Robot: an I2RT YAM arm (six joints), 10 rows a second.
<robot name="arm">
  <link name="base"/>
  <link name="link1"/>
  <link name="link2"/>
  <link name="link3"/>
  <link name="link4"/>
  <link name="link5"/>
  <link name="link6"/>
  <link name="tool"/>
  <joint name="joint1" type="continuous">
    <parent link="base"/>
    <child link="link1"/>
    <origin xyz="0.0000 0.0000 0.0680" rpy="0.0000 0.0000 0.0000"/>
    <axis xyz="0 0 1"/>
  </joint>
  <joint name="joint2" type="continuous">
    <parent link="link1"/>
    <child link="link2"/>
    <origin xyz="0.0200 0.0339 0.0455" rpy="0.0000 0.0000 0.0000"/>
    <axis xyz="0 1 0"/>
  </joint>
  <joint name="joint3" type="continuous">
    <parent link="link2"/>
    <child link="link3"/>
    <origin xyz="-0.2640 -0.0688 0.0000" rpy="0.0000 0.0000 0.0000"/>
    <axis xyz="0 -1 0"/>
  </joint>
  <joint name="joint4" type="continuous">
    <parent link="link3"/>
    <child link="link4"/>
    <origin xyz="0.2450 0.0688 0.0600" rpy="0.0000 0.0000 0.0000"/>
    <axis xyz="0 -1 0"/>
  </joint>
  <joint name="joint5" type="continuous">
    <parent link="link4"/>
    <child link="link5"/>
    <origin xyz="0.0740 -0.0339 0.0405" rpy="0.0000 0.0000 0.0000"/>
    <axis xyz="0 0 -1"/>
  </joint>
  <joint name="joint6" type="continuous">
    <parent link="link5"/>
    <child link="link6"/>
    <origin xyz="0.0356 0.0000 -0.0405" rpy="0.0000 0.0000 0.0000"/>
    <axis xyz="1 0 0"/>
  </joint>
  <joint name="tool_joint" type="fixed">
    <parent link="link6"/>
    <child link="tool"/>
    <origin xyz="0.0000 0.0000 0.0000" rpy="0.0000 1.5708 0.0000"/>
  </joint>
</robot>
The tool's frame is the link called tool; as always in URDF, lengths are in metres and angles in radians. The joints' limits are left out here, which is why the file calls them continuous.
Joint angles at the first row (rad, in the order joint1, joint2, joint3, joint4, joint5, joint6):
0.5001, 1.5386, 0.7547, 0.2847, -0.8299, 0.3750
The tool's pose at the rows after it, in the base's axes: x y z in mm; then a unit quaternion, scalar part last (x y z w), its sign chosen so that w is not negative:
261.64, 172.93, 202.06, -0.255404, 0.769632, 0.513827, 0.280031
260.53, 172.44, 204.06, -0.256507, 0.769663, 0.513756, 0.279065
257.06, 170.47, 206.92, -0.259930, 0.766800, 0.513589, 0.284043
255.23, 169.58, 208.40, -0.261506, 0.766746, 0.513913, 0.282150
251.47, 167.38, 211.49, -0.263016, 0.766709, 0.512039, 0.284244
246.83, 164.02, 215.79, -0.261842, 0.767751, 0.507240, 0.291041
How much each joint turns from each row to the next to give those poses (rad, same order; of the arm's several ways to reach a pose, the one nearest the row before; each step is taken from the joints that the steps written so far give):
0.0000, -0.0080, -0.0030, 0.0076, -0.0013, 0.0039
0.0002, -0.0092, 0.0017, -0.0138, -0.0017, -0.0030
-0.0002, -0.0220, -0.0109, -0.0024, -0.0001, -0.0054
0.0000, -0.0110, -0.0016, -0.0141, -0.0038, -0.0038
-0.0002, -0.0246, -0.0074, -0.0179, 0.0030, -0.0062
-0.0013, -0.0341, -0.0109, -0.0186, 0.0136, -0.0044

